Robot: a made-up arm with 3 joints.
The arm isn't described. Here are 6 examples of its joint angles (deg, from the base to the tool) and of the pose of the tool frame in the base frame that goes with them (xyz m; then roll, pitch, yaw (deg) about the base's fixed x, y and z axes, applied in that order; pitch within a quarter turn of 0, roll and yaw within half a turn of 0).
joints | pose
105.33 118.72 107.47 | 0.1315 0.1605 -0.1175 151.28 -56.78 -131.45
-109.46 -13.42 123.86 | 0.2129 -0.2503 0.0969 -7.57 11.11 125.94
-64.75 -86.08 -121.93 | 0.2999 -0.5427 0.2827 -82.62 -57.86 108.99
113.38 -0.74 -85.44 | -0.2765 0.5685 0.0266 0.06 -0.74 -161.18
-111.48 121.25 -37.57 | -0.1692 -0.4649 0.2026 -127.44 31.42 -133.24
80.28 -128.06 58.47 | 0.0083 0.1107 0.1023 146.26 42.15 125.42
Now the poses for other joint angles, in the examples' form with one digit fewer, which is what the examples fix.
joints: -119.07 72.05 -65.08
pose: -0.351 -0.482 0.097 -52.4 59.6 -85.5
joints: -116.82 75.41 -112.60
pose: -0.299 -0.557 -0.111 55.9 63.3 32.0
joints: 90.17 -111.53 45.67
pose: -0.039 0.140 0.043 119.4 41.7 110.8
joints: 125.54 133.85 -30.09
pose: -0.310 0.346 0.203 -138.0 21.2 103.7
